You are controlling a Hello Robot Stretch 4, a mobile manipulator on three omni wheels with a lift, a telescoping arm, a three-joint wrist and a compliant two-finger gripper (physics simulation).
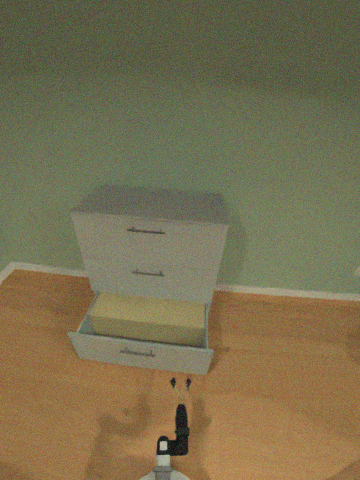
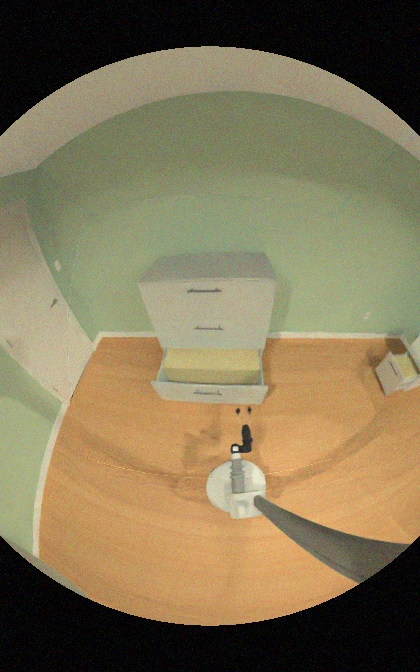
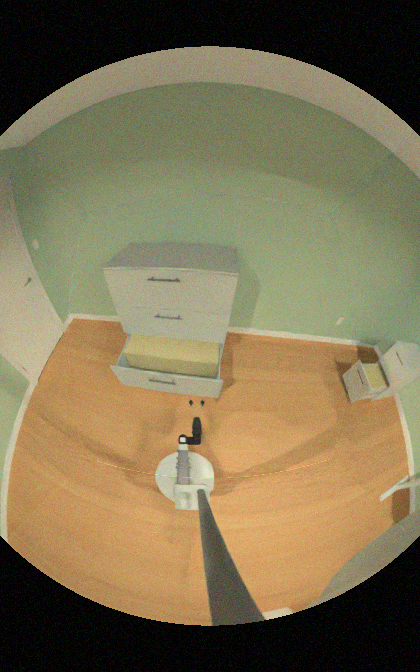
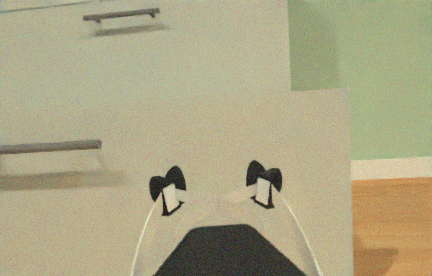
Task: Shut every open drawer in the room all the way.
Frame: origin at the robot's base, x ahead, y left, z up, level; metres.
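Seen in the pictures: gripper, fingertip midpoint: [image 1: 180,377] [image 4: 215,178].
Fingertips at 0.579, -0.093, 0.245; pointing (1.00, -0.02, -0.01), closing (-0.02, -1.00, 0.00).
A point is followed by its place in that frame, as x, y, z.
A white three-drawer dresser [image 1: 150,255] {1.095, 0.107, 0.735} [image 2: 207,310] [image 3: 170,295] stands against the green wall. Its bottom drawer [image 1: 175,358] {0.707, -0.066, 0.209} [image 2: 240,395] [image 3: 200,388] [image 4: 225,130] {0.700, -0.115, 0.285} is pulled out, showing a yellowish interior; its upper two drawers look shut. A small white cabinet [image 3: 404,367] at the right has its lower drawer [image 2: 388,377] [image 3: 354,384] open. My gripper [image 1: 181,383] {0.579, -0.093, 0.245} [image 2: 244,410] [image 3: 196,403] [image 4: 215,178] {0.579, -0.093, 0.245} is open and empty, in front of the right part of the dresser's bottom drawer front. Whether the tips touch it is unclear.
A pale door [image 2: 30,310] [image 3: 20,290] is in the wall at the left. A white baseboard [image 1: 280,291] {1.426, -1.159, 0.033} runs along the wall beside the dresser. A white foot-like piece [image 3: 395,488] is at the right edge. Wood floor [image 1: 280,380] {0.634, -0.830, -0.028} lies right of the dresser.
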